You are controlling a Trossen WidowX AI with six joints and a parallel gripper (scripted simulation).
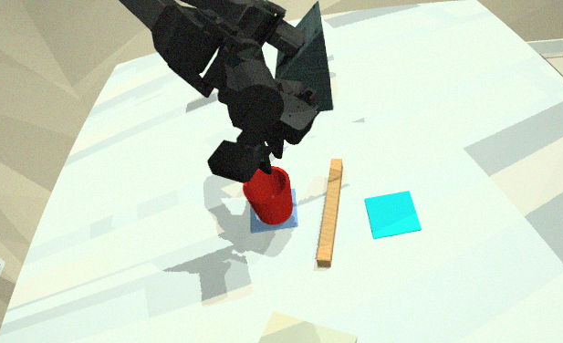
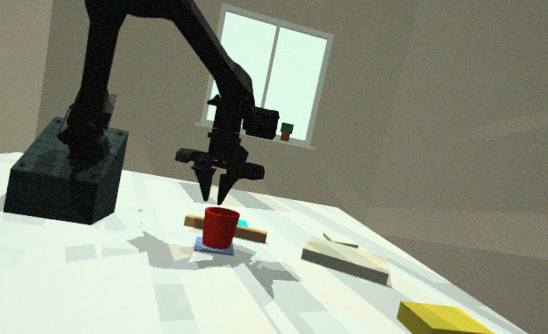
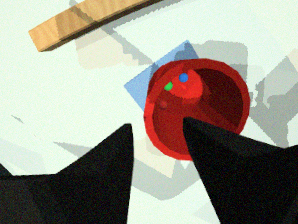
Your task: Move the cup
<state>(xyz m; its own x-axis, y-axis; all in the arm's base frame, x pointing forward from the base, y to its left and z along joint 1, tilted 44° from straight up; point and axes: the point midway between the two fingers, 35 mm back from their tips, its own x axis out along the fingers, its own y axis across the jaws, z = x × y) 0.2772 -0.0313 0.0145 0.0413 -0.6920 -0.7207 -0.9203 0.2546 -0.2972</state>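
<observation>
Now: the red cup 50 mm below my gripper tip, 30 mm ahead of it and 10 mm to the right of it. Round my gripper tip: flat grey slab: 320 mm ahead, 70 mm below, 40 mm to the left; then wooden bar: 80 mm to the left, 80 mm below, 30 mm ahead; then light blue pad: 90 mm below, 20 mm to the right, 20 mm ahead.
</observation>
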